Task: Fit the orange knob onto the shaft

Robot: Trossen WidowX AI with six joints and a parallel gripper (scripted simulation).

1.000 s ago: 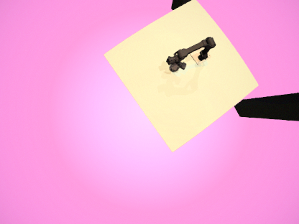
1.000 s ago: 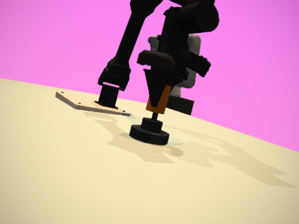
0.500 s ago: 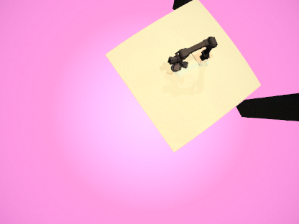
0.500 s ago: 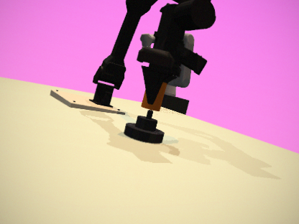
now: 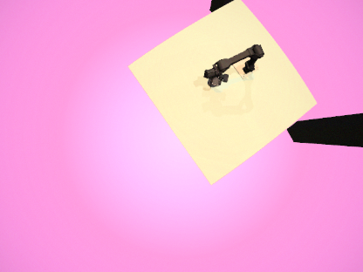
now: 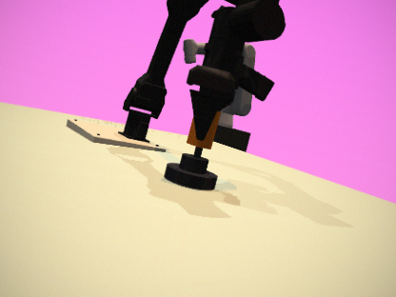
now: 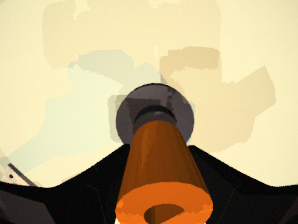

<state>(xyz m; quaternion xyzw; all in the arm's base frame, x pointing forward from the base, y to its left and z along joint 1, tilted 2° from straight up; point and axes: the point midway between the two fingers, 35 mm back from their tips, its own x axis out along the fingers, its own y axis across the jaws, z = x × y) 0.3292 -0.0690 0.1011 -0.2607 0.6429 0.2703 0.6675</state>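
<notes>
The orange knob lies 20 mm above my gripper tip. Also, from my gripper tip: dark pedestal 40 mm below.
</notes>
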